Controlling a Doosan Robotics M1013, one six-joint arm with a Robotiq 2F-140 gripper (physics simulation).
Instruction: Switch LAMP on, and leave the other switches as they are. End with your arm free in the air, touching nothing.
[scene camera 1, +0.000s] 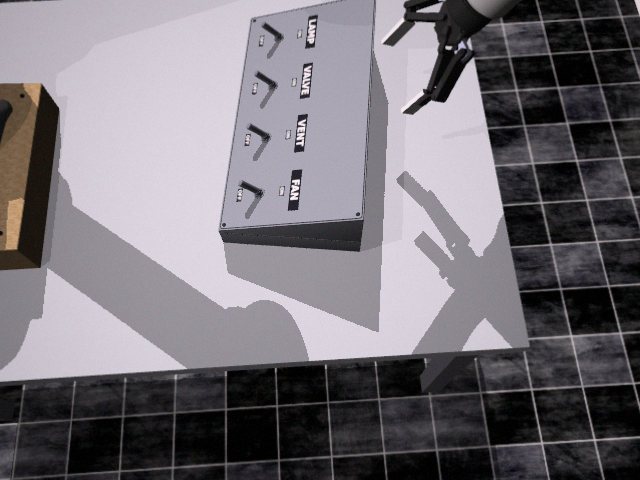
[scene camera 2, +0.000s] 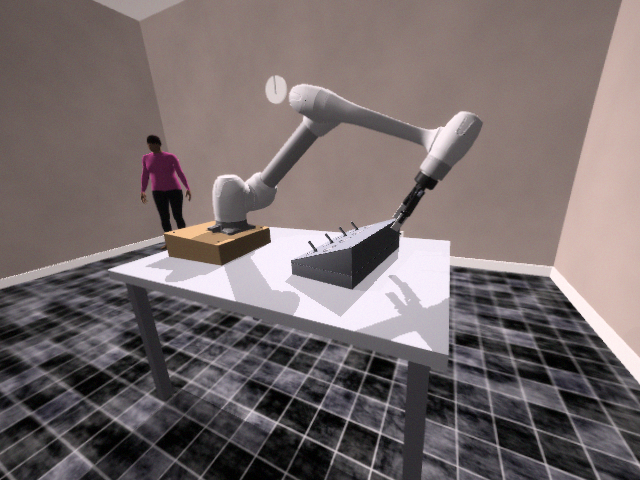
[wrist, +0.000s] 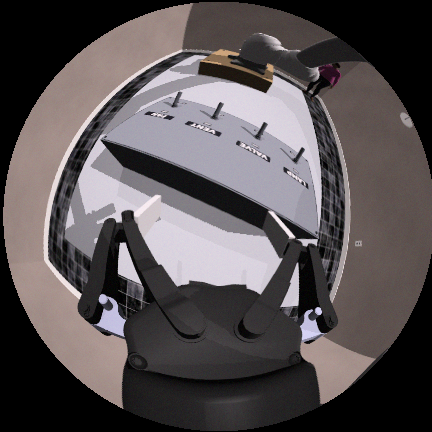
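Seen in the pictures: gripper, between the fingertips: (scene camera 1: 396, 77) (scene camera 2: 395, 223) (wrist: 213, 212); arm's base, origin of its link: (scene camera 2: 232, 228) (wrist: 249, 64).
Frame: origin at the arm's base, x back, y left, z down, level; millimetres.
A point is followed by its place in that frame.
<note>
A grey sloped switch panel (scene camera 1: 336, 129) @(x -722, y 13, z -30 mm) (scene camera 2: 373, 252) @(x -780, y -1, z 24 mm) (wrist: 210, 155) @(x -735, y 64, z -33 mm) stands on the table with four toggle levers. The LAMP lever (scene camera 1: 272, 31) @(x -591, y 260, z -5 mm) (wrist: 299, 154) @(x -592, y 263, z -8 mm) is at one end and leans to its OFF mark. The VALVE lever (scene camera 1: 265, 78) @(x -583, y 142, z -9 mm) (wrist: 262, 130) @(x -586, y 147, z -7 mm), the VENT lever (scene camera 1: 258, 131) @(x -576, y 21, z -9 mm) (wrist: 217, 110) @(x -579, y 26, z -6 mm) and the FAN lever (scene camera 1: 251, 187) @(x -569, y -97, z -9 mm) (wrist: 177, 99) @(x -571, y -90, z -4 mm) also lean to OFF. My gripper (scene camera 1: 400, 73) @(x -832, y 100, z -70 mm) (scene camera 2: 397, 219) @(x -832, y 100, z -70 mm) (wrist: 213, 212) @(x -832, y 100, z -70 mm) is wide open and empty, beyond the panel's high edge on the label side, away from the levers. Whether a fingertip touches the panel's edge I cannot tell.
A white table (scene camera 1: 155, 129) @(x -344, y 93, z 101 mm) (scene camera 2: 206, 289) @(x -298, y -394, z 101 mm) carries the panel. A wooden block (scene camera 1: 23, 206) @(x -153, y -131, z 9 mm) (scene camera 2: 193, 250) @(x 5, y -229, z 47 mm) (wrist: 235, 75) @(x -145, y -27, z 58 mm) under the arm's base stands on the table, beyond the panel's lever side. A person (scene camera 2: 164, 175) (wrist: 327, 77) in a magenta top stands behind the table.
</note>
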